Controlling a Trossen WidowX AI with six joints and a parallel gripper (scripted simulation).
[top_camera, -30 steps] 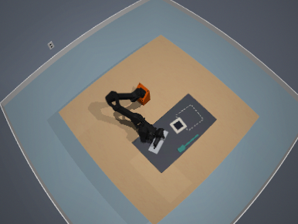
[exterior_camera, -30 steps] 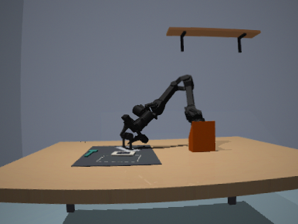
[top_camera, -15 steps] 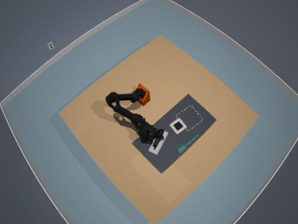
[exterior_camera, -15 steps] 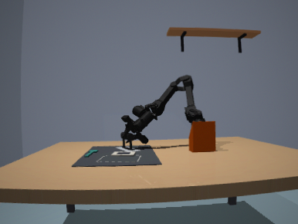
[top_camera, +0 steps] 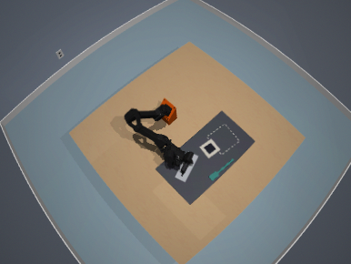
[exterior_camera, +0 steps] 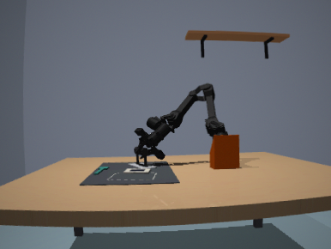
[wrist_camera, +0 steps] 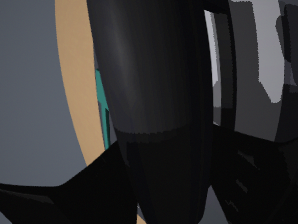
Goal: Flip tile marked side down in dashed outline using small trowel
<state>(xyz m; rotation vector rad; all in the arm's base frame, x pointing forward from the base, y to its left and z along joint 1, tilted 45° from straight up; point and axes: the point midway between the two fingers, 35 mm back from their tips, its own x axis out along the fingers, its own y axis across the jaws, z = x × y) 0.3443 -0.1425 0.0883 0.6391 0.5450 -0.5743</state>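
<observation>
The dark mat is 30 mm ahead of my gripper tip, 130 mm to the left of it and 70 mm below it. Also, from my gripper tip: beige tile 10 mm ahead, 180 mm to the left, 50 mm below; teal trowel 170 mm ahead, 100 mm to the left, 50 mm below.
</observation>
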